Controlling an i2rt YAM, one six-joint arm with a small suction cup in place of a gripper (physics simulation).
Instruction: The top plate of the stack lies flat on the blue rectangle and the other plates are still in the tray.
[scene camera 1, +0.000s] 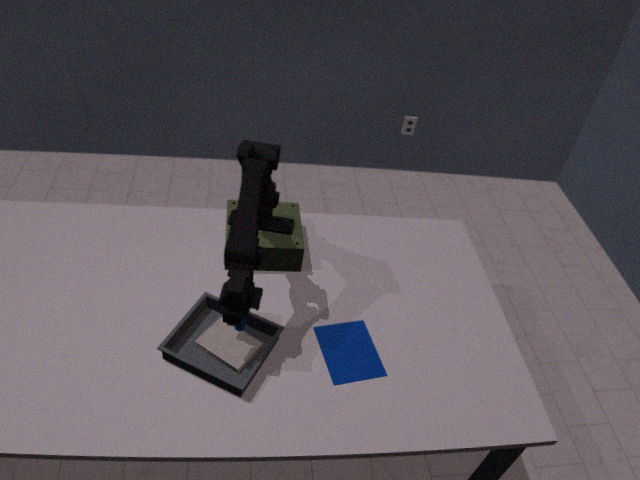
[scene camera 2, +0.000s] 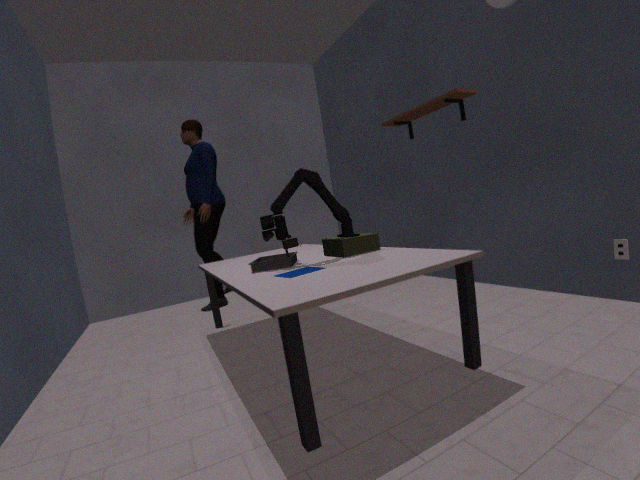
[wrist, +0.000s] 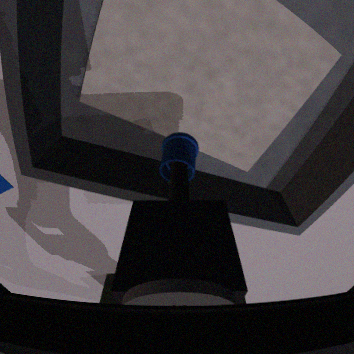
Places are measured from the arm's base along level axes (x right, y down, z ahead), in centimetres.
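Where they show: hand at its tool point: (scene camera 1: 240, 328) (wrist: 178, 146); arm's base at its link origin: (scene camera 1: 261, 223) (scene camera 2: 348, 236).
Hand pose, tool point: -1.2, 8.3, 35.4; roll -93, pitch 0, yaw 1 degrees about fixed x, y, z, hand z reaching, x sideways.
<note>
Each offset is from my tool point to the top centre of the thing, as dx, dy, dz.
The top plate @[+1.9, -0.8, +6.0] (scene camera 1: 227, 345) (wrist: 210, 75) is pale beige and lies at an angle low inside the dark grey tray @[+3.4, -3.9, +7.1] (scene camera 1: 199, 370) (scene camera 2: 271, 262) (wrist: 110, 165). The plates under it are hidden and cannot be told apart. My blue suction cup (scene camera 1: 240, 326) (scene camera 2: 287, 251) (wrist: 181, 137) reaches down into the tray and is pressed against the plate at the edge nearest the robot base, partly overlapping that edge. It appears to have a grip there; the plate shows no clear lift. The blue rectangle (scene camera 1: 349, 352) (scene camera 2: 299, 272) (wrist: 4, 184) lies flat on the table beside the tray, with bare surface.
The green base block (scene camera 1: 281, 256) (scene camera 2: 351, 244) carries the arm behind the tray. The tray walls stand around the plate and cup. The arm's shadow falls between tray and rectangle. A person (scene camera 2: 202, 175) in blue is beyond the table, and a shelf (scene camera 2: 429, 108) hangs on the wall.
</note>
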